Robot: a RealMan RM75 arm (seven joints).
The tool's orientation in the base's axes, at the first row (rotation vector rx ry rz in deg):
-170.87, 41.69, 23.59
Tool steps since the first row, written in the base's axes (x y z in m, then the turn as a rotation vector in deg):
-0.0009, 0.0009, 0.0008, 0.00, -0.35, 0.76
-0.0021, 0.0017, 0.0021, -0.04, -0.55, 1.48
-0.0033, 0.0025, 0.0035, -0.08, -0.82, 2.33
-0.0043, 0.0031, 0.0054, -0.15, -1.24, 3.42
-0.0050, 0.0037, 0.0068, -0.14, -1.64, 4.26
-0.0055, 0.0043, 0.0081, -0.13, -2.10, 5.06
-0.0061, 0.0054, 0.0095, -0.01, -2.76, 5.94
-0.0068, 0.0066, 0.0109, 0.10, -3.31, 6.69
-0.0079, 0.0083, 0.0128, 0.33, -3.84, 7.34
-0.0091, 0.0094, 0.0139, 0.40, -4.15, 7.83
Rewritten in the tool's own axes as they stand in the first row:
-0.0014, -0.0004, -0.0005, -0.05, 0.33, -0.77
-0.0031, -0.0005, -0.0013, -0.18, 0.54, -1.47
-0.0049, -0.0006, -0.0023, -0.32, 0.81, -2.31
-0.0065, -0.0007, -0.0038, -0.49, 1.24, -3.39
-0.0077, -0.0009, -0.0049, -0.52, 1.61, -4.24
-0.0088, -0.0011, -0.0060, -0.52, 2.03, -5.07
-0.0102, -0.0018, -0.0071, -0.36, 2.57, -6.01
-0.0117, -0.0025, -0.0081, -0.22, 3.03, -6.82
-0.0139, -0.0035, -0.0095, 0.04, 3.41, -7.56
-0.0157, -0.0039, -0.0102, 0.11, 3.66, -8.08

